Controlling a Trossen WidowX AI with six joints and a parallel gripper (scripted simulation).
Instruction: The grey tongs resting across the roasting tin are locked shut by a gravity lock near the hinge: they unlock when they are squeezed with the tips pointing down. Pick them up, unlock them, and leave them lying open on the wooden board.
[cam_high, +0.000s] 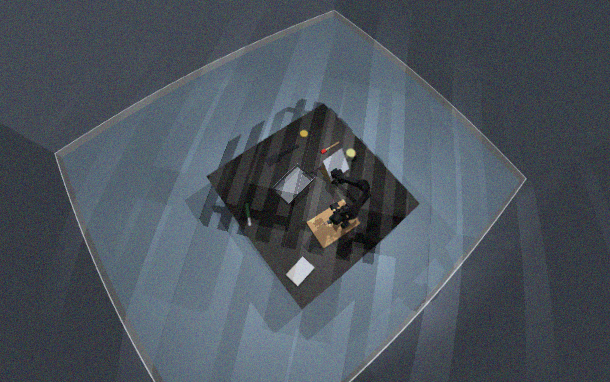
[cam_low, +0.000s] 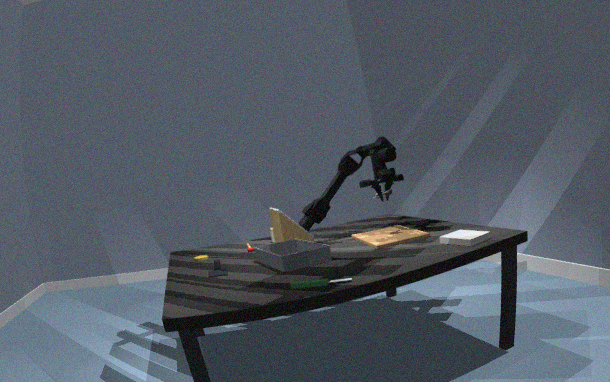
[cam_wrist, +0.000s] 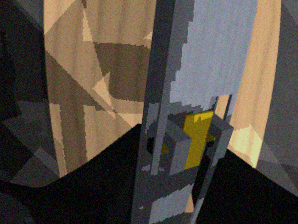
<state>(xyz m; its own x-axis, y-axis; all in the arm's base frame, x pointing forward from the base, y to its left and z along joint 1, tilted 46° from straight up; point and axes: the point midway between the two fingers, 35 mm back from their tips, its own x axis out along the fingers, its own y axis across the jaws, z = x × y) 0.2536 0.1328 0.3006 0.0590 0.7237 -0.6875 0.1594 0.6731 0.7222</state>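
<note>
My gripper tip is 15 cm above the wooden board. Also, from my gripper tip: white block 43 cm ahead, 13 cm to the left, 15 cm below; then grey roasting tin 6 cm ahead, 44 cm to the right, 13 cm below; then yellow lock piece 2 cm ahead, 4 cm above.
</note>
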